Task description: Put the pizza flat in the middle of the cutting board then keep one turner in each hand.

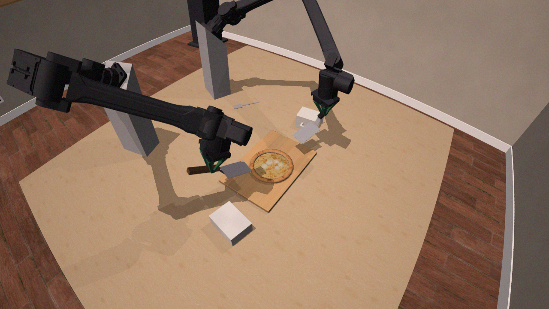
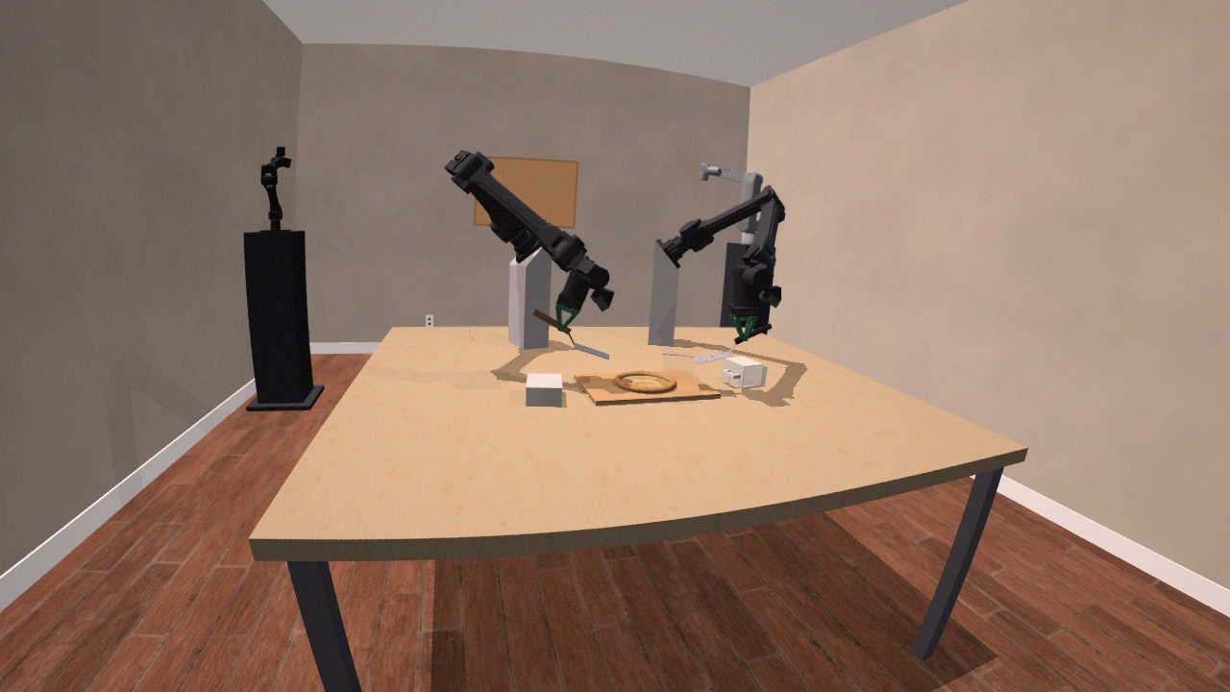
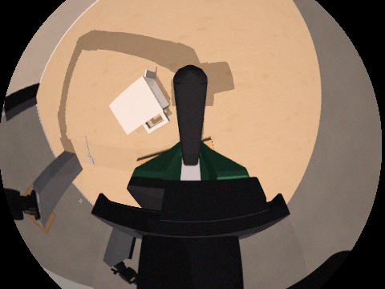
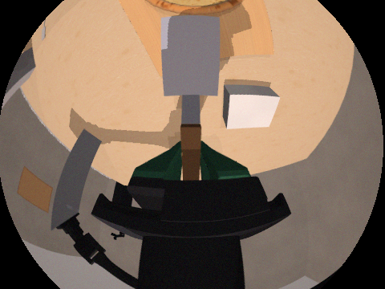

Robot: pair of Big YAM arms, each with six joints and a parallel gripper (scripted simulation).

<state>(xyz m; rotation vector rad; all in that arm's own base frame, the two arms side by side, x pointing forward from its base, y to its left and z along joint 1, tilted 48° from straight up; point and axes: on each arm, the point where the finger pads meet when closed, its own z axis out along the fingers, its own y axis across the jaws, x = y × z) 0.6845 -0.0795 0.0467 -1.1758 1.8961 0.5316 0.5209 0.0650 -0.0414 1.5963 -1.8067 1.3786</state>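
My right gripper is now 10 mm short of the brown-handled turner, 30 mm to the right of it and 20 mm above it. The rest, counted from my right hand: wooden cutting board (80 mm ahead, 230 mm to the left, 160 mm below); white holder (80 mm ahead, 550 mm to the left, 130 mm below); pizza (90 mm ahead, 230 mm to the left, 140 mm below).
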